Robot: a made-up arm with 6 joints.
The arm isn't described. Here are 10 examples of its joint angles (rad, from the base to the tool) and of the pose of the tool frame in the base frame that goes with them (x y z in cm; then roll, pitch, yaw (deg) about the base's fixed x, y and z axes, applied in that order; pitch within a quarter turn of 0, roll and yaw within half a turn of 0).
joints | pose
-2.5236 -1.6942 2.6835 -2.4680 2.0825 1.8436 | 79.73 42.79 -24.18 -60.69 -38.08 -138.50
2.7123 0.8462 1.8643 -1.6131 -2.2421 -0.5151 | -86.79 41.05 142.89 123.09 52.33 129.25
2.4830 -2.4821 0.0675 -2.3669 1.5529 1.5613 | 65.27 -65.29 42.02 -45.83 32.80 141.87
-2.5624 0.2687 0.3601 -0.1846 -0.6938 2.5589 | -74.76 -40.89 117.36 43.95 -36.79 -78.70
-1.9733 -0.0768 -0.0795 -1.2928 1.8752 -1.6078 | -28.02 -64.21 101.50 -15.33 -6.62 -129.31
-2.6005 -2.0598 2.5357 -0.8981 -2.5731 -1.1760 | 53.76 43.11 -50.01 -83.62 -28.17 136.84
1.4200 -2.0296 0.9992 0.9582 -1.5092 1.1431 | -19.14 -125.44 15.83 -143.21 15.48 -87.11
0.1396 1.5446 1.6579 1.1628 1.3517 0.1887 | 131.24 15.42 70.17 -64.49 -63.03 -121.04
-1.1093 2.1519 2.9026 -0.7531 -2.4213 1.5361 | 42.41 -101.08 59.10 120.11 -1.81 -34.31
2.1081 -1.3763 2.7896 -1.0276 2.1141 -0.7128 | 58.47 -90.46 3.45 -167.43 13.44 -14.82
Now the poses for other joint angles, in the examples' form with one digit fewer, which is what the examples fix.
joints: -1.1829 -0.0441 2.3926 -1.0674 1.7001 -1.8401
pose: -21.6 47.6 166.5 150.8 -23.3 111.0
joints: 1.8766 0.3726 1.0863 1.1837 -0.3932 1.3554
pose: -22.1 63.6 161.0 -40.8 -40.7 -157.2
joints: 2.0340 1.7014 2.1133 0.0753 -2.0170 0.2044
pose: -47.9 116.7 73.4 87.3 -3.5 36.5
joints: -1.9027 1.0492 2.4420 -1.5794 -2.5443 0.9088
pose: -26.0 -75.7 148.7 120.6 -19.2 -64.9
